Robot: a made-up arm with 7 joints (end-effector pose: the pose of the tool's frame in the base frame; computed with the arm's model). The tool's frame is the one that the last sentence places.
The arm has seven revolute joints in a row. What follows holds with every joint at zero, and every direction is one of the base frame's. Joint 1 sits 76 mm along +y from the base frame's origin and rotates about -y. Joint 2 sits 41 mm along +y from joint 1 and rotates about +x. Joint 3 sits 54 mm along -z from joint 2 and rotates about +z. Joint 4 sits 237 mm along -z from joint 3 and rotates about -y. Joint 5 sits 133 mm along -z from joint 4 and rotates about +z. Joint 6 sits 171 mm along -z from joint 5 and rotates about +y. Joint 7 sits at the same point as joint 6 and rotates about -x. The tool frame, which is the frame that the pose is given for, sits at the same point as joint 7; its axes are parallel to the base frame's.
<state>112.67 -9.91 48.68 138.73 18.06 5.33 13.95</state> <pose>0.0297 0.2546 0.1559 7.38 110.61 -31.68</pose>
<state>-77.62 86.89 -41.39 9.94 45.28 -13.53 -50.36</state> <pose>-0.0567 0.7047 -0.0527 97.80 16.17 -81.93</pose>
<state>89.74 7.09 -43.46 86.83 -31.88 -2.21 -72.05</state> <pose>0.3322 -0.0522 0.2188 -33.13 144.99 -32.94</pose>
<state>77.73 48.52 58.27 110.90 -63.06 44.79 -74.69</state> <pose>-0.0269 0.4138 0.1587 -82.93 -14.57 -122.49</pose>
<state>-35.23 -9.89 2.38 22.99 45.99 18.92 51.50</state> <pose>-0.2280 0.0238 -0.5285 -57.12 6.84 63.94</pose>
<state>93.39 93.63 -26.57 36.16 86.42 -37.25 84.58</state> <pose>0.0365 0.6574 0.1629 46.94 -151.85 -52.62</pose>
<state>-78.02 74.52 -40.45 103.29 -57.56 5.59 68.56</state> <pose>-0.1920 0.2789 -0.2709 -66.24 68.32 -122.76</pose>
